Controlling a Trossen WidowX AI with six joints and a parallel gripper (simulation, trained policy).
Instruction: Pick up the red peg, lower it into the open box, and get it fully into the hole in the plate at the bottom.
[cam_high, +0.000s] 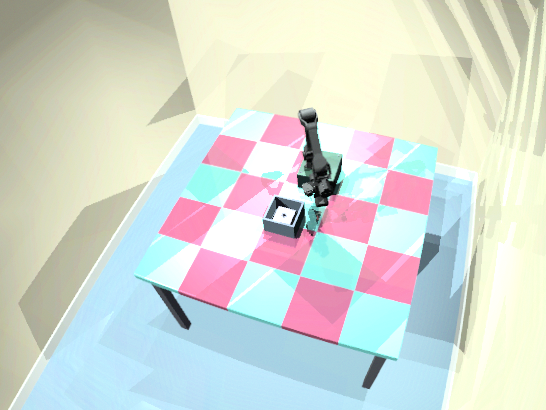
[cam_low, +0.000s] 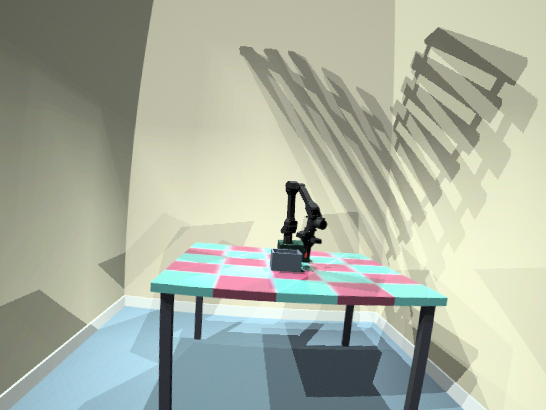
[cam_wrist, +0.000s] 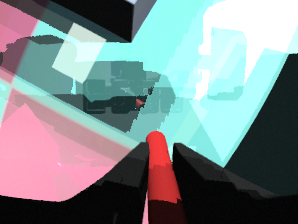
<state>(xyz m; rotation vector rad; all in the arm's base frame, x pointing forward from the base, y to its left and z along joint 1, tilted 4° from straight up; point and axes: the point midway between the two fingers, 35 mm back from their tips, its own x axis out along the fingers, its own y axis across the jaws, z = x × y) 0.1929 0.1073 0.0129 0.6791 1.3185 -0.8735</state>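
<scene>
Right now the grey box is 130 mm ahead of my gripper tip, 120 mm to the right of it and 60 mm below it. Also, from my gripper tip: red peg 10 mm to the left, 10 mm above.
</scene>
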